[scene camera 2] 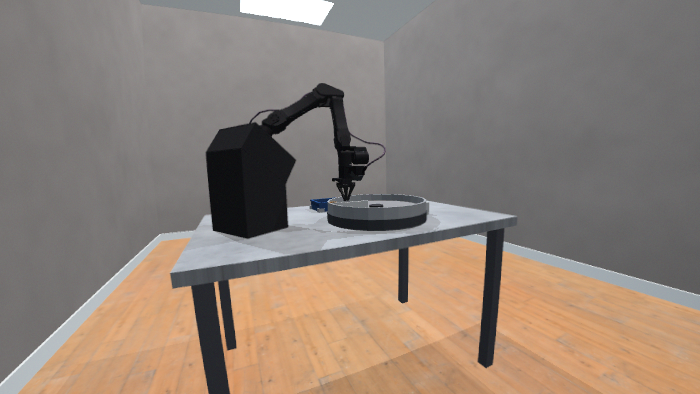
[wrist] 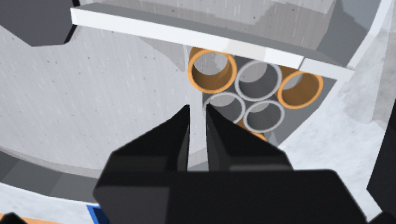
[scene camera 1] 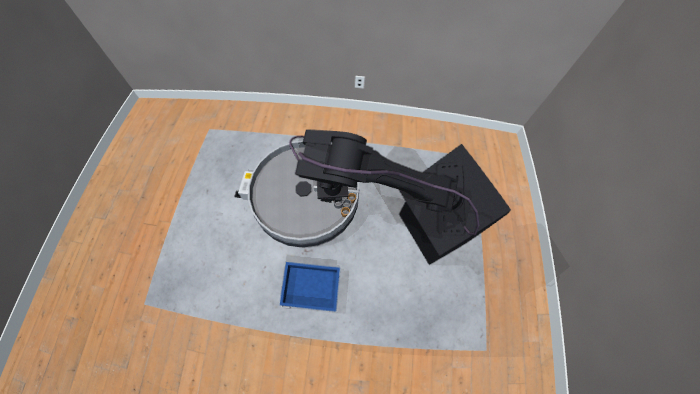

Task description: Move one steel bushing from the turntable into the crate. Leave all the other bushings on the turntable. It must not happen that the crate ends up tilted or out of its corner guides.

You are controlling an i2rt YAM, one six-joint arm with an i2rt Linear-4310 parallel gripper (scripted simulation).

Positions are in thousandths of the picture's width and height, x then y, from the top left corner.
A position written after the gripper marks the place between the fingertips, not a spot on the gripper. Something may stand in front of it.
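Note:
Round turntable (scene camera 1: 411, 519), (wrist: 206, 413). Blue crate (scene camera 1: 439, 727). Gripper (wrist: 501, 502).

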